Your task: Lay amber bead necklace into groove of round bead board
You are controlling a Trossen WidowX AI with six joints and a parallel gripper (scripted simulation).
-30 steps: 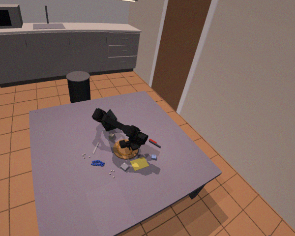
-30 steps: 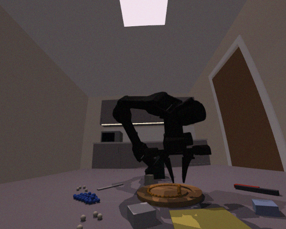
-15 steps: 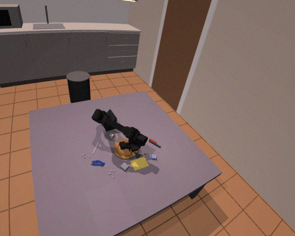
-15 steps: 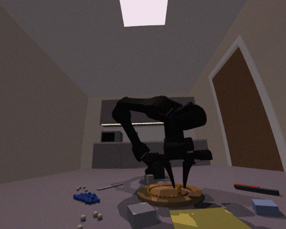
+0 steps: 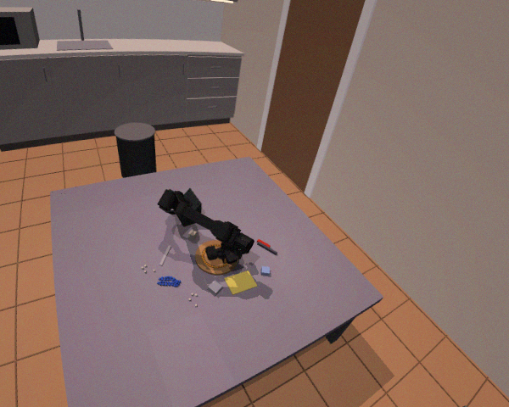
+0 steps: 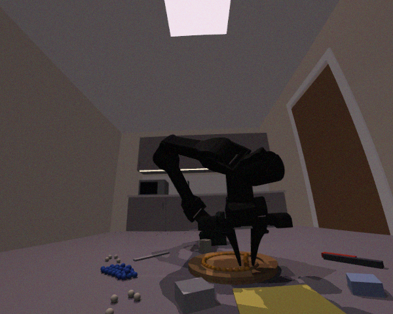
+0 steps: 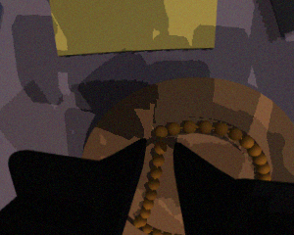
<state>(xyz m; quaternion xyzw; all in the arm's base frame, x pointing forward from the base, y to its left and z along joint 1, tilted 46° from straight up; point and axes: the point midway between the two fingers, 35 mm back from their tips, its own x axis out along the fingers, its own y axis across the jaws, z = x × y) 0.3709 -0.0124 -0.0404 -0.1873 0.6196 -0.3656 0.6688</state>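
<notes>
My gripper tip is now 5 cm past the round wooden bead board, 2 cm to the left of it and 1 cm above it. The rest, counted from my gripper tip: blue block (13 cm to the left, 13 cm ahead, 1 cm below); then grey block (11 cm to the right, 9 cm ahead); then yellow pad (12 cm ahead, 1 cm below).
</notes>
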